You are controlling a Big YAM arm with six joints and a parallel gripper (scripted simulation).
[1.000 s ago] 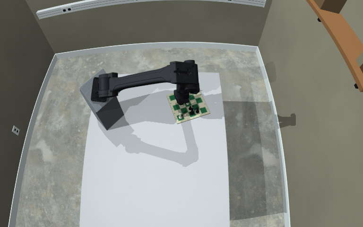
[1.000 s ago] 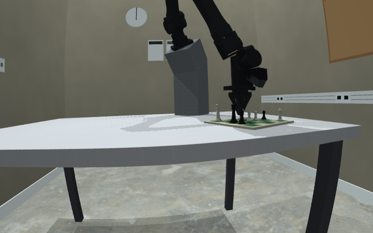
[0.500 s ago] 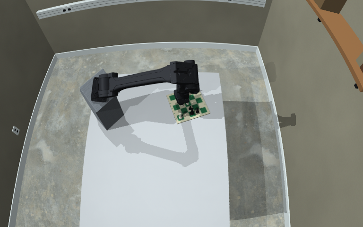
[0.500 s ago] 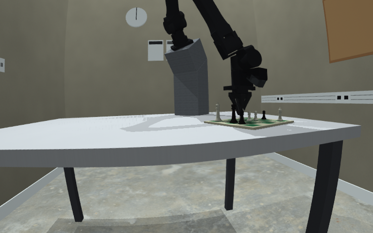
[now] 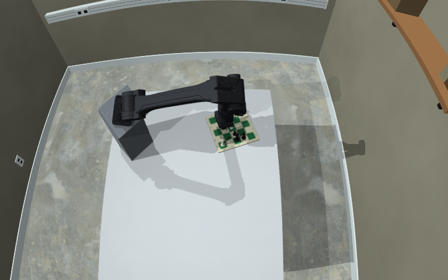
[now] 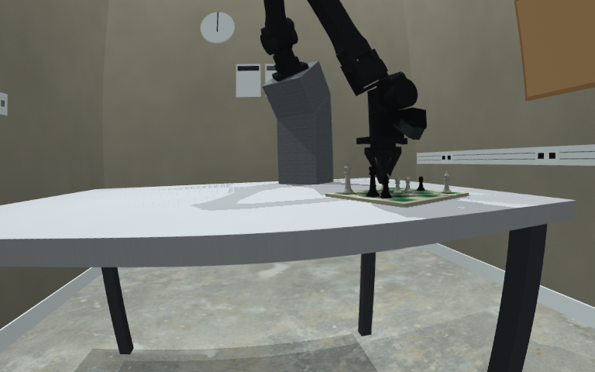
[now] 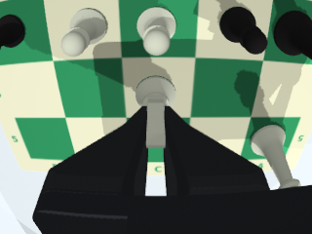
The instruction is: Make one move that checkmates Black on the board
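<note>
Now: the white chess piece 1 cm ahead of my hand and 1 cm below it. Also, from my hand: black king: 6 cm ahead, 6 cm to the right, 1 cm above; then black bishop: 9 cm ahead, 6 cm to the right; then green-and-cream chessboard: 4 cm ahead, 1 cm to the left, 3 cm below.
</note>
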